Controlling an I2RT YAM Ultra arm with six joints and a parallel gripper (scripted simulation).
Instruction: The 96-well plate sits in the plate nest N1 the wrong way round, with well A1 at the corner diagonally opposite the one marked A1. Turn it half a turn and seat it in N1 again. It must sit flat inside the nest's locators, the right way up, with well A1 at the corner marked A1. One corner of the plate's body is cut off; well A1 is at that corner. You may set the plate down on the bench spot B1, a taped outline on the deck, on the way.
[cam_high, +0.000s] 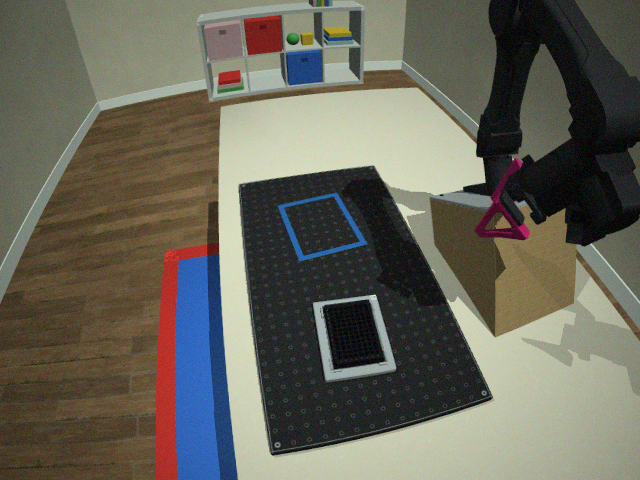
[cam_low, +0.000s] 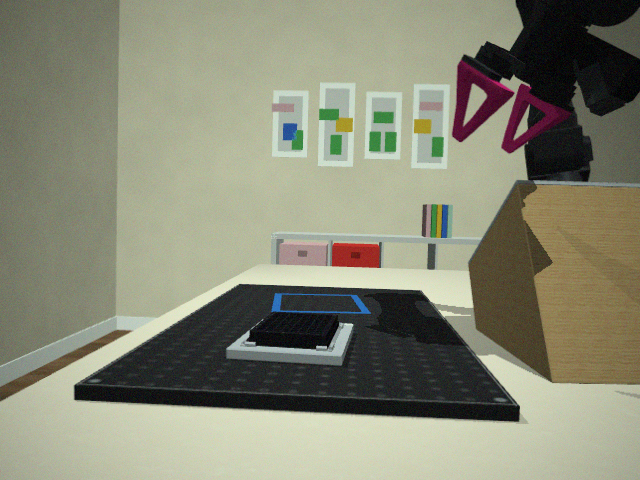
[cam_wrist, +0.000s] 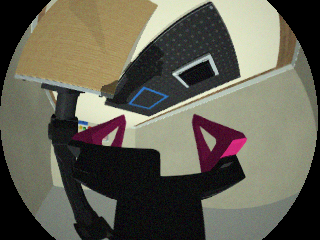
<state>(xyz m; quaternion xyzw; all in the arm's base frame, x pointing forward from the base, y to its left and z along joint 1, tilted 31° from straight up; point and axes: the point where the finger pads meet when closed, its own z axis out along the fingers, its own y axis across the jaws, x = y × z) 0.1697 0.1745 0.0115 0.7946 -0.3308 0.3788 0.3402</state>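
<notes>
The black 96-well plate is 21 cm ahead of my hand, 1 cm to the right of it and 22 cm below it. The rest, counted from my hand: grey plate nest N1: 21 cm ahead, 1 cm to the right, 24 cm below.
</notes>
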